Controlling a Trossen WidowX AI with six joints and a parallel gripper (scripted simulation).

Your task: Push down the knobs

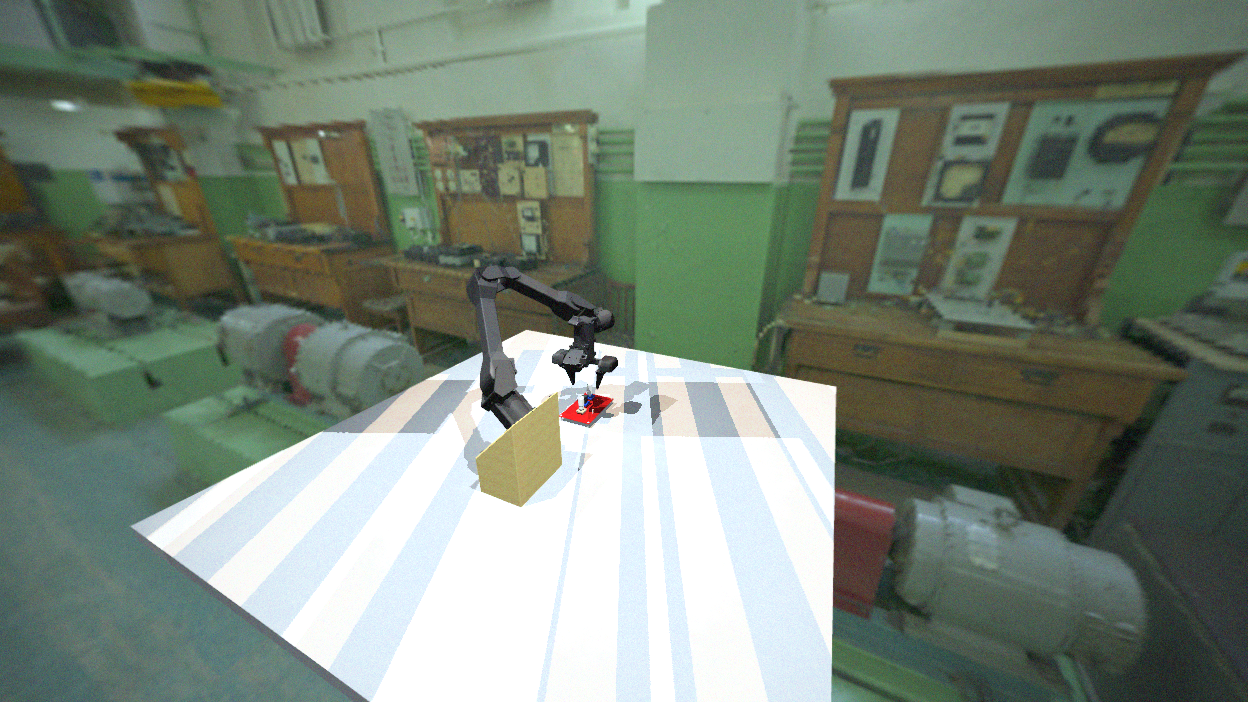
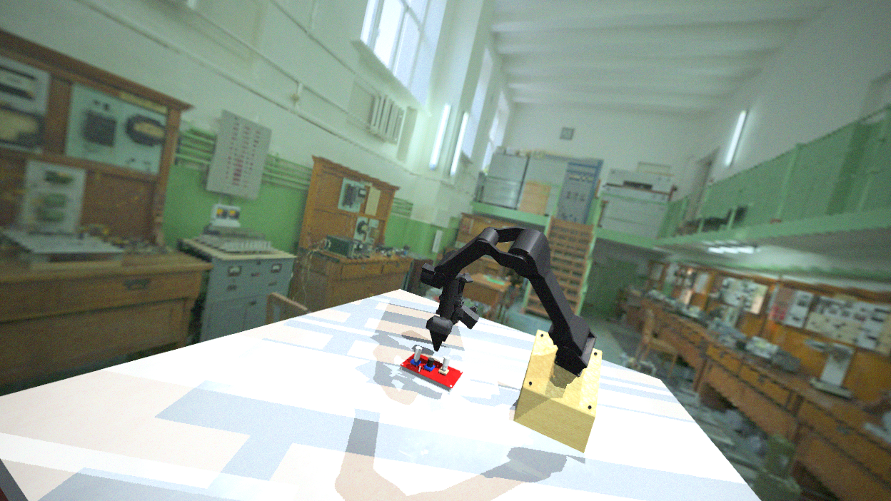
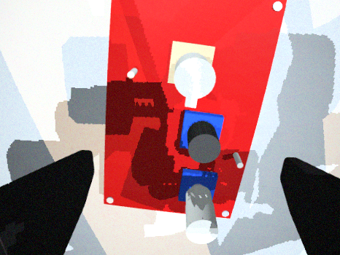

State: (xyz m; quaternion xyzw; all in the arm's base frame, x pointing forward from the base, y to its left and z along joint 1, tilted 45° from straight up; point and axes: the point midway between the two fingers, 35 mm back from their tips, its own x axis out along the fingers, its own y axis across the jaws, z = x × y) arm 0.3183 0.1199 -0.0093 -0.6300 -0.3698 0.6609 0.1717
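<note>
My gripper tip is 50 mm above the beige component and 30 mm past it.
</note>
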